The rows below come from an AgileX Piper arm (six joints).
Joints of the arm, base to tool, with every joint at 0 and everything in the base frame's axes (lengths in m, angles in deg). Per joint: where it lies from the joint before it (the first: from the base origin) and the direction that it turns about. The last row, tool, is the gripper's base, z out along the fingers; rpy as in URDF.
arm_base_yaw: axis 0 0 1 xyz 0.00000 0.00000 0.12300
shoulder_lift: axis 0 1 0 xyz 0.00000 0.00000 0.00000
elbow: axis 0 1 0 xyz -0.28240 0.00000 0.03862
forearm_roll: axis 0.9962 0 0.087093 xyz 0.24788 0.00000 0.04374
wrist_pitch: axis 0 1 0 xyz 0.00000 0.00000 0.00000
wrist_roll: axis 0.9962 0 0.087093 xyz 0.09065 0.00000 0.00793
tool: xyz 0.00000 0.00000 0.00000 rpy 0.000 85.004 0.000
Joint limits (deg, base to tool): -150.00..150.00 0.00..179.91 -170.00..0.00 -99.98..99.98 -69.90..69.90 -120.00..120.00
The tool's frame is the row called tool.
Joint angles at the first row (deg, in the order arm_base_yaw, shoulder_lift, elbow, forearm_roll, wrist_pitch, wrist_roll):
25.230 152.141 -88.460 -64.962 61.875 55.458
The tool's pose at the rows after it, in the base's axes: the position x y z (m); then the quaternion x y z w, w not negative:
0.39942 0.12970 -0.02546 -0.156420 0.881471 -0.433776 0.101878
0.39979 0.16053 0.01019 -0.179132 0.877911 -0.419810 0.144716
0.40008 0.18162 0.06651 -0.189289 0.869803 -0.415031 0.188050
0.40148 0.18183 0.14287 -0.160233 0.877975 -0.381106 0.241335
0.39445 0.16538 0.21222 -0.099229 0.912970 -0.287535 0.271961
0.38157 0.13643 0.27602 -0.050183 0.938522 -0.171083 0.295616
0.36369 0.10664 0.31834 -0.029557 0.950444 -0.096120 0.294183
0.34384 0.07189 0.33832 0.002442 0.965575 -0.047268 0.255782
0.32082 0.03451 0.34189 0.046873 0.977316 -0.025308 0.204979
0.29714 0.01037 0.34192 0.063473 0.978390 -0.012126 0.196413
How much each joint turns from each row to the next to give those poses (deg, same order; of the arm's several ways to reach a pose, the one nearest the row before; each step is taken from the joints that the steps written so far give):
2.681 -1.558 -0.001 0.584 0.000 -0.144
3.640 -4.863 0.002 0.003 0.060 -1.732
2.527 -7.278 0.001 -0.051 2.013 -3.340
-0.259 -10.327 -0.002 2.100 -0.010 -3.026
-2.635 -10.777 0.000 10.123 -3.154 -3.709
-4.871 -10.550 0.000 14.144 -4.154 -7.509
-5.025 -7.547 0.053 12.673 0.268 -9.438
-6.249 -5.237 0.997 11.063 4.629 -7.393
-6.888 -4.430 3.413 6.541 5.283 -3.887
-4.922 -5.017 5.329 3.405 0.000 -3.696

